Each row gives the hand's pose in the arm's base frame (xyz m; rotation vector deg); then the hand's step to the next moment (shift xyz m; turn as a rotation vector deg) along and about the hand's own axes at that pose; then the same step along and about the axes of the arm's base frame.
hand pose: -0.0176 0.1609 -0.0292 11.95 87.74 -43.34
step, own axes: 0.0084 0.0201 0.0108 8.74 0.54 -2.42
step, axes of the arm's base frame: 0.0190 0.0065 -0.0137 -2.84 -0.93 -8.58
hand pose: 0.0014 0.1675 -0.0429 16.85 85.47 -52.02
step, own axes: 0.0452 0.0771 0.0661 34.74 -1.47 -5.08
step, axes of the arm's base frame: 0.0920 -0.0099 -0.0616 -10.42 -9.13 -32.29
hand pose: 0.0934 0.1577 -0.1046 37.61 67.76 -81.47
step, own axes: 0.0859 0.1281 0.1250 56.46 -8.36 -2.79
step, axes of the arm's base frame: 0.1297 -0.1323 -0.0713 -21.37 -20.54 -48.85
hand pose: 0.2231 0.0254 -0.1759 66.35 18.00 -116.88
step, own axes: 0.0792 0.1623 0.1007 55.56 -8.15 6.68
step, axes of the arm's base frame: 0.0284 -0.2042 0.0154 -26.92 -25.34 -42.79
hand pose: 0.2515 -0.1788 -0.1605 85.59 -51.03 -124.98
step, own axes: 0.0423 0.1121 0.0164 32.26 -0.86 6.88
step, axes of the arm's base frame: -0.0383 -0.1036 0.0493 -18.64 -16.69 -21.52
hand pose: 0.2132 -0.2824 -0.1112 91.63 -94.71 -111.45
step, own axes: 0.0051 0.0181 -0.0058 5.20 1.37 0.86
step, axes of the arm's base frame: -0.0068 -0.0142 0.0118 -3.57 -3.44 -2.26
